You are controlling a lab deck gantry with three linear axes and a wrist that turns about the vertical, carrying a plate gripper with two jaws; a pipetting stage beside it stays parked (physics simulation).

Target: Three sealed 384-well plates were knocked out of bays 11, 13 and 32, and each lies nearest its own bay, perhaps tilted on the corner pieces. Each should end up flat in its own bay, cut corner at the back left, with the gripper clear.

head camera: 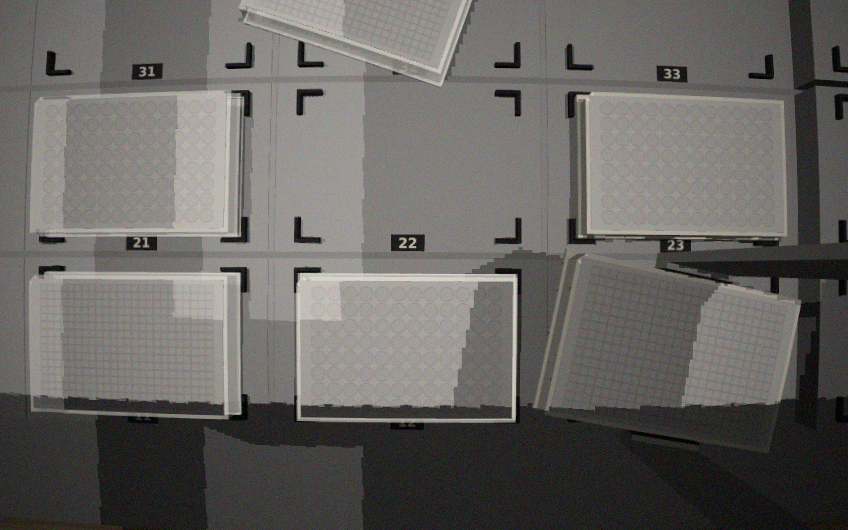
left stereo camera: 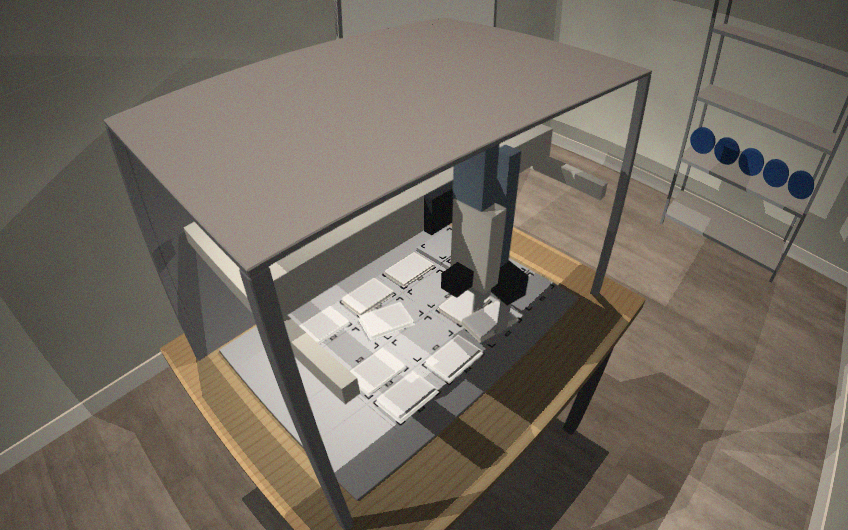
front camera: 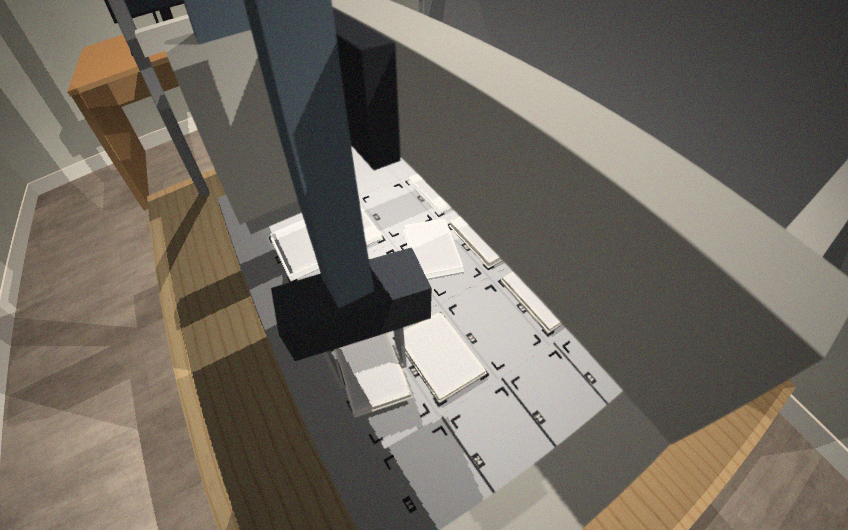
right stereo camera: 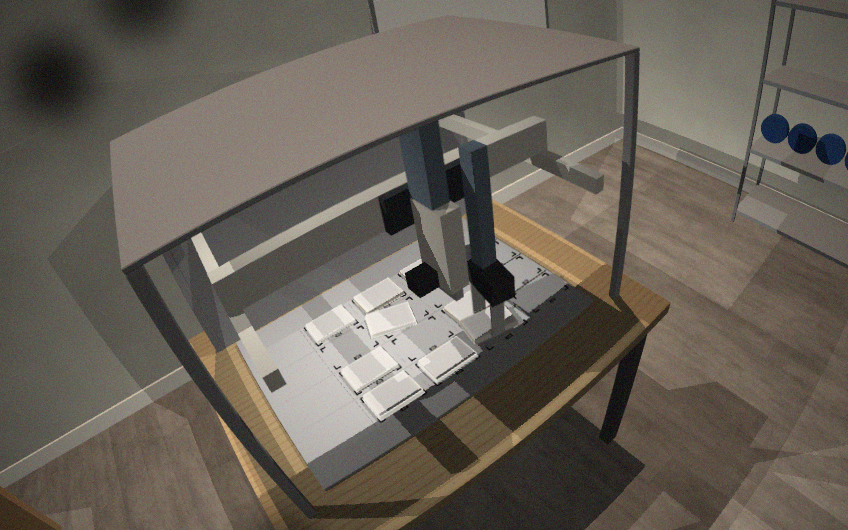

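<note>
The bay 13 plate is turned clockwise in the head view, a little above the deck, and overhangs the bay's front and left. My gripper is turned with it and shut on its long sides. The bay 11 plate looks flat in its bay, its cut corner at the back left. The bay 32 plate lies turned across bay 32's front corner pieces; its back is cut off in the head view.
Plates stand in bay 12, bay 21 and bay 23. The bay 23 plate is close behind the gripper. The grey pipetting stage hangs beside the gripper. Several plates stand in the back row.
</note>
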